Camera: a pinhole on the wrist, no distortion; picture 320 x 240 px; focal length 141.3 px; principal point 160.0 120.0 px. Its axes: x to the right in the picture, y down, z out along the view. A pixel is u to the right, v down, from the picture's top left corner.
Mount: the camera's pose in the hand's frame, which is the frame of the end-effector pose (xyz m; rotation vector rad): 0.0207 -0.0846 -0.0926 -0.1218 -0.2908 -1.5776
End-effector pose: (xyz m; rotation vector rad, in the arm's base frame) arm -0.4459 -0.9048 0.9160 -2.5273 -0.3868 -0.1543
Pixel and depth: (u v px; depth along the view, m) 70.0 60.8 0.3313
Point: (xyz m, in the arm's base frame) -0.5165 -1.0161 0.6508
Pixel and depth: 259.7 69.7 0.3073
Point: -0.6256 -0.6281 0.7992
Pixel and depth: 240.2 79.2 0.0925
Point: -0.4961 -0.8168 0.9653
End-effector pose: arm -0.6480 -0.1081 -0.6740 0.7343 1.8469 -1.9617
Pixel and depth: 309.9 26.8 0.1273
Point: -0.6955 -0.1542 -0.4788
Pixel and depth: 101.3 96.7 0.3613
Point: -0.5292 -0.3364 -0.7540
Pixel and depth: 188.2 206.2 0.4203
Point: -0.9136 -0.4377 -0.7551
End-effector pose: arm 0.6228 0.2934 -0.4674 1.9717 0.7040 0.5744
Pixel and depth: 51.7 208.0 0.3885
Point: 1.0116 0.1873 -0.2794
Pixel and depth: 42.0 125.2 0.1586
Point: 0.6705 0.2532 -0.4031
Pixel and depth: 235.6 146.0 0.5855
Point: 0.9688 0.0807 -0.9252
